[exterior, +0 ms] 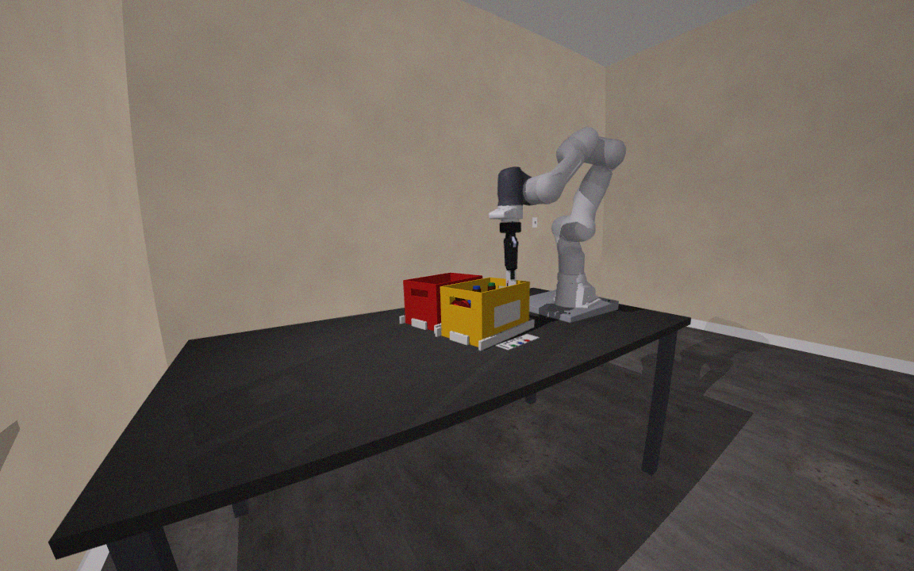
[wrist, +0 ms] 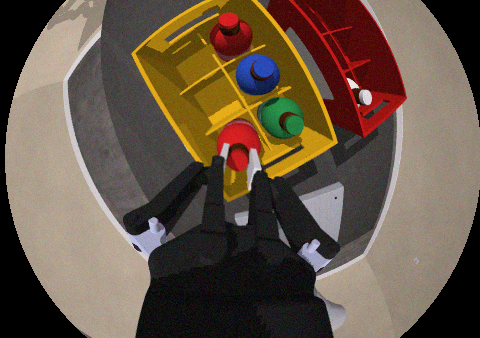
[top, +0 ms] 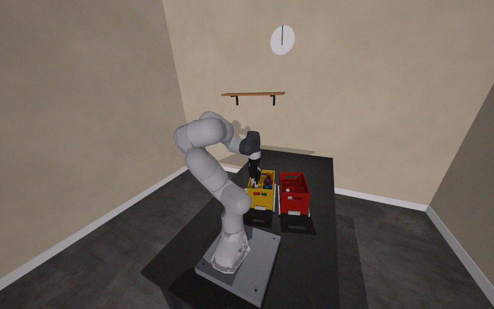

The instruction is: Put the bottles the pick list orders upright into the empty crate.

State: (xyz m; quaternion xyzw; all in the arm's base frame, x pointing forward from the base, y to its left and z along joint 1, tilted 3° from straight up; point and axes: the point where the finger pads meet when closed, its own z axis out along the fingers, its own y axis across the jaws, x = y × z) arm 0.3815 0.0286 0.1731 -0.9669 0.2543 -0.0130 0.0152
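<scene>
Right now my hand is 20 mm short of the green-labelled bottle, 90 mm to the left of it and 100 mm above it. Round my hand: yellow crate 90 mm ahead, 20 mm to the right, 100 mm below; blue-labelled bottle 100 mm ahead, 70 mm to the right, 100 mm below; pick list 70 mm ahead, 120 mm to the left, 190 mm below.
</scene>
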